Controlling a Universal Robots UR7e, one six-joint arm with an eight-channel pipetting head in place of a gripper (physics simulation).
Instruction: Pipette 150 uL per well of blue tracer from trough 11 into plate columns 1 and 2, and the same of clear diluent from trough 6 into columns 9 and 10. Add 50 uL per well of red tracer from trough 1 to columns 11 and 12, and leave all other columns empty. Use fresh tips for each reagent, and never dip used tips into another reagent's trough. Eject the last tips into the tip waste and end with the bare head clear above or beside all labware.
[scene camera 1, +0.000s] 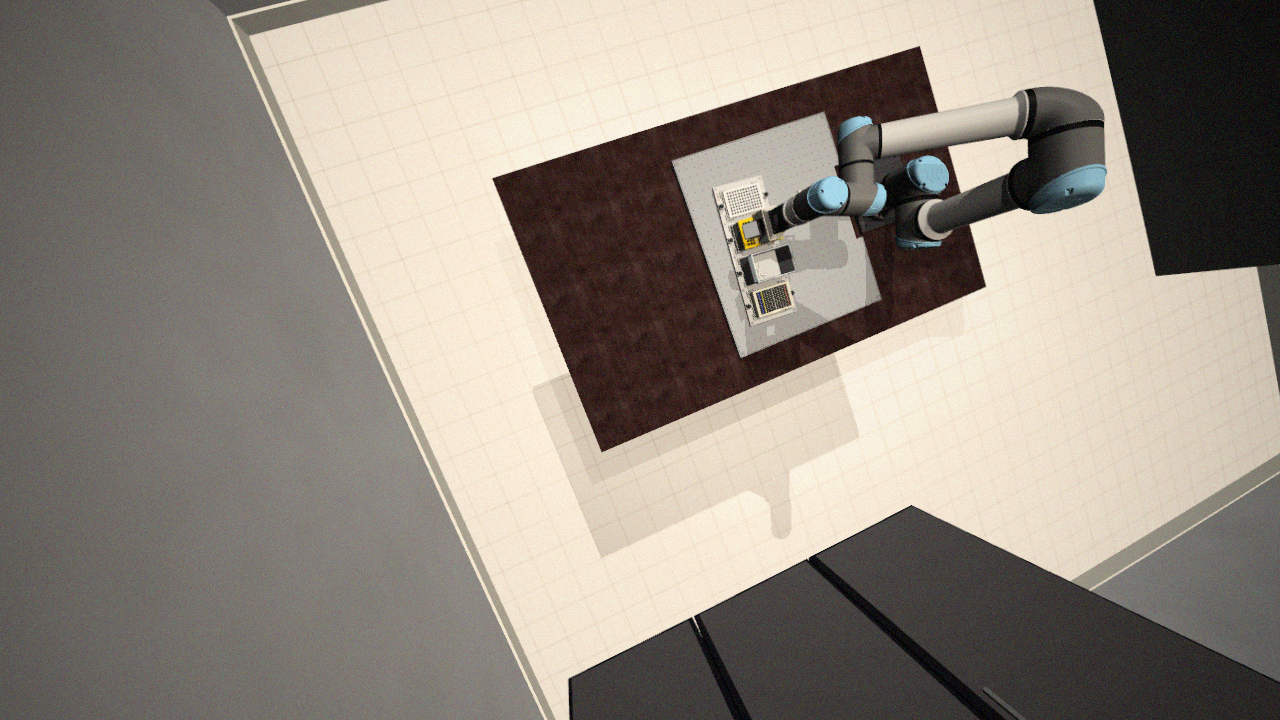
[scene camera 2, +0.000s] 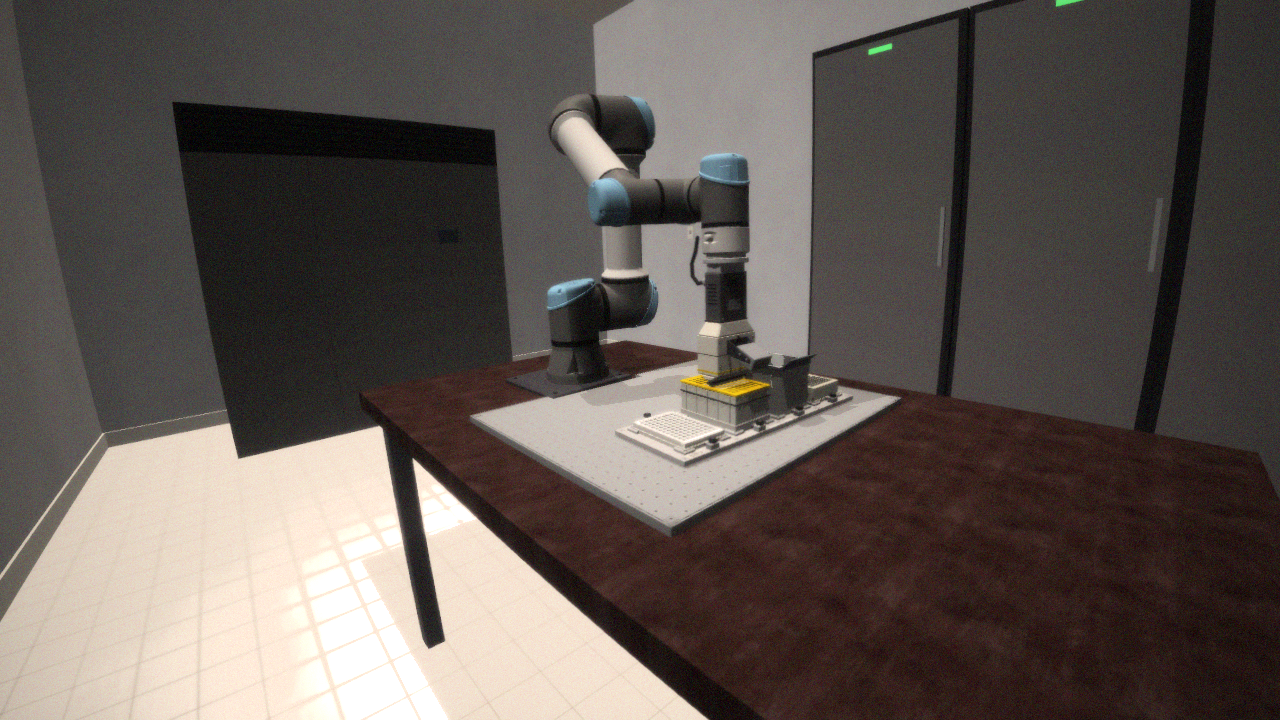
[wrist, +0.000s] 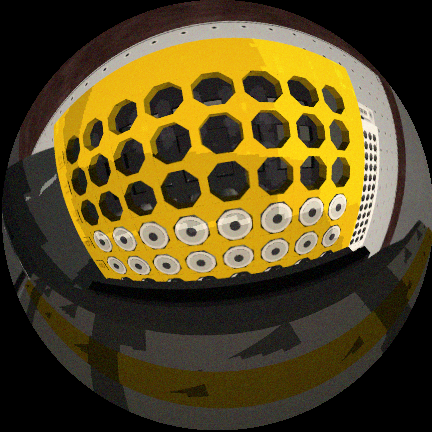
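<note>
My eight-channel head (scene camera 1: 768, 223) (scene camera 2: 719, 368) is low over the yellow tip rack (scene camera 1: 742, 234) (scene camera 2: 725, 400) (wrist: 225, 55), at the arm-side part of it. In the wrist view three rows of empty holes lie at the far side and two rows of pale tips nearer the head. The nozzles are hidden behind the dark edge of the head, so whether they carry tips cannot be told. The white plate (scene camera 1: 742, 198) (scene camera 2: 677, 428) (wrist: 371, 175) is beside the rack; its well contents are too small to tell. The trough holder (scene camera 1: 772, 300) (scene camera 2: 821, 387) is at the other end of the row.
The dark tip waste bin (scene camera 1: 750, 271) (scene camera 2: 788, 386) (wrist: 45, 215) stands between the tip rack and the trough holder, close beside the head and rising above the rack. The labware stands on a pale carrier on the grey perforated board (scene camera 1: 805, 143) (scene camera 2: 662, 501).
</note>
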